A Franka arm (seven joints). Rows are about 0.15 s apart.
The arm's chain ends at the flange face. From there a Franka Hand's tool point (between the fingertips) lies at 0.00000 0.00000 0.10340 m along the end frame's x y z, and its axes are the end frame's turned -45 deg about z.
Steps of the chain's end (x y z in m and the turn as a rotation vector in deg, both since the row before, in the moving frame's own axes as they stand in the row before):
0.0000 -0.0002 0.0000 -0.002 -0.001 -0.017
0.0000 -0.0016 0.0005 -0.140 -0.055 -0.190
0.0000 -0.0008 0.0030 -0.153 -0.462 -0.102
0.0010 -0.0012 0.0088 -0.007 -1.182 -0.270
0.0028 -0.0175 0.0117 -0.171 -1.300 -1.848
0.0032 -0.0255 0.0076 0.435 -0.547 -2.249
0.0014 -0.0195 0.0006 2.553 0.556 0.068
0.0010 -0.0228 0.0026 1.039 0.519 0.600
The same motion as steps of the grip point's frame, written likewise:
0.0001 -0.0001 0.0000 -0.001 -0.002 -0.017
0.0009 -0.0010 0.0005 -0.060 -0.138 -0.190
-0.0002 -0.0010 0.0030 0.218 -0.435 -0.102
0.0000 -0.0016 0.0088 0.831 -0.841 -0.270
0.0125 -0.0118 0.0117 0.798 -1.040 -1.848
0.0201 -0.0170 0.0076 0.694 -0.079 -2.249
0.0187 -0.0153 0.0005 1.412 2.198 0.068
0.0188 -0.0161 0.0026 0.368 1.102 0.600

